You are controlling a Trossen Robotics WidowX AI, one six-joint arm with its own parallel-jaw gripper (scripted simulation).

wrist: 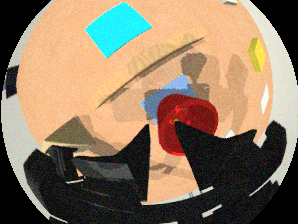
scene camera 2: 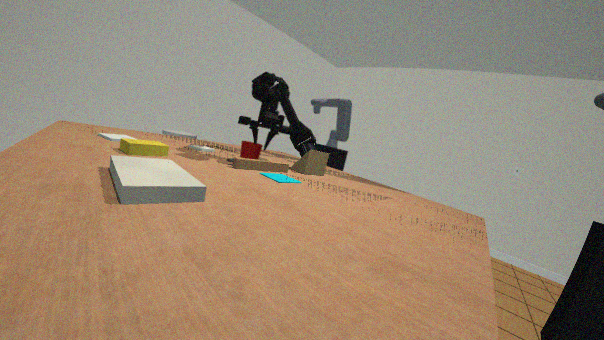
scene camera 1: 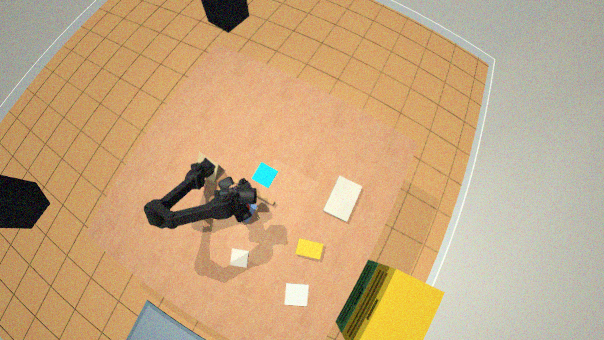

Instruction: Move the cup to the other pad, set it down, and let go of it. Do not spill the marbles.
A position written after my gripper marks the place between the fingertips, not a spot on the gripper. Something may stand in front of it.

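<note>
I see my gripper [scene camera 2: 259,149] in scene camera 2, and the wrist view shows my gripper [wrist: 162,125] too. A white box [scene camera 2: 138,180] is visible to me, and scene camera 1 also shows the white box [scene camera 1: 342,199]. I see a yellow block [scene camera 2: 130,146] as well, along with a red cup [wrist: 201,114], a blue pad [wrist: 181,85] and a cyan pad [wrist: 109,32].
</note>
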